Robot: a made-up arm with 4 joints.
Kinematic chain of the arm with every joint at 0, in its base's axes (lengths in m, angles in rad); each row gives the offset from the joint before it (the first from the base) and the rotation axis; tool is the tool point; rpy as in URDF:
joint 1: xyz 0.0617 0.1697 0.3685 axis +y
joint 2: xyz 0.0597 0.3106 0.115 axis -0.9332 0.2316 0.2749
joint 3: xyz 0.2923 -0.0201 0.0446 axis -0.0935 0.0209 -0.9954
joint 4: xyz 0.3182 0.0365 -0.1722 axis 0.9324 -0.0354 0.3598
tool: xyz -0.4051 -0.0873 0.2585 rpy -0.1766 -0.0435 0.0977
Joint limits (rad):
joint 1: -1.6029..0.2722
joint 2: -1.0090..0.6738
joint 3: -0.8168..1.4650
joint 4: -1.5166..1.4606
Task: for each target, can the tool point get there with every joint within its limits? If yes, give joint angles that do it. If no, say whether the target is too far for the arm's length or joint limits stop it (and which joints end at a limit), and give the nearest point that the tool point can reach.
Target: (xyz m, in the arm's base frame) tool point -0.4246 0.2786 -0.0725
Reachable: no: joint limits stop it (at a limit: joint 1, joint 4) | nearest point 0.0368 0.3653 0.1722 | short by 0.529 m
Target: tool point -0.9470 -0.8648 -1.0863
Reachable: no: too far | nearest point 0.1694 0.2115 0.0950 | short by 1.949 m
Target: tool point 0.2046 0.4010 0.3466
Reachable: yes | joints -1.0085 -0.8030 1.0117 1.1172
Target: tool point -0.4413 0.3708 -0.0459
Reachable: no: joint limits stop it (at a limit: joint 1, joint 4) | nearest point 0.0248 0.4040 0.1859 | short by 0.522 m
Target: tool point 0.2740 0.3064 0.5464
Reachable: yes | joints 0.0452 -0.8310 0.3162 0.0285
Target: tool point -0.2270 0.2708 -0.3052
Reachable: no: joint limits stop it (at a limit: joint 1, joint 4) | nearest point 0.1228 0.3561 0.0605 | short by 0.513 m
